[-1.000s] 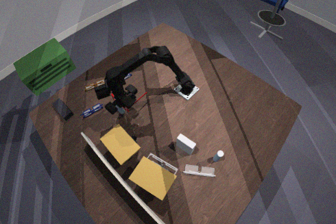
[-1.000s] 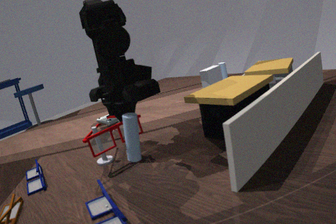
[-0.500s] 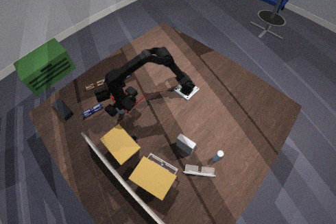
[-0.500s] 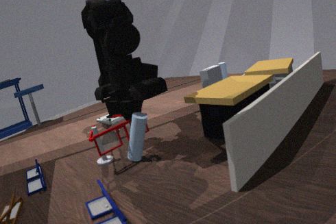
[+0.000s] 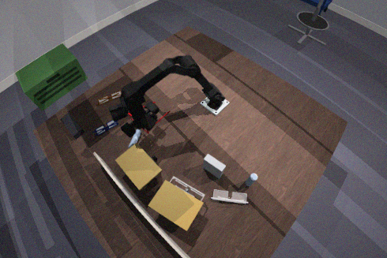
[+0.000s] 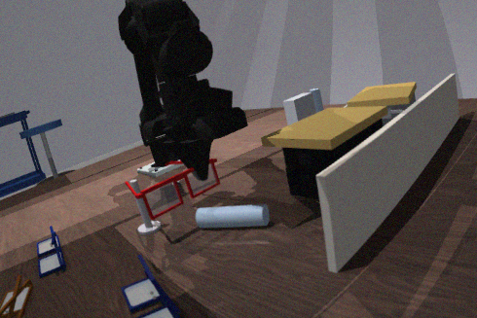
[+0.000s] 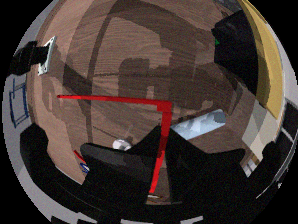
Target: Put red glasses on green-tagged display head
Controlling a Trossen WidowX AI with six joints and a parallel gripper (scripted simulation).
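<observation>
My gripper tip is now 80 mm to the left of the white post, 70 mm past it and 40 mm above it. From my gripper tip the other things lie so: dark box: 370 mm to the right, 220 mm ahead, 40 mm below; white box: 370 mm to the left, 30 mm behind; long white board: 290 mm ahead, 220 mm to the left, 10 mm below.
</observation>
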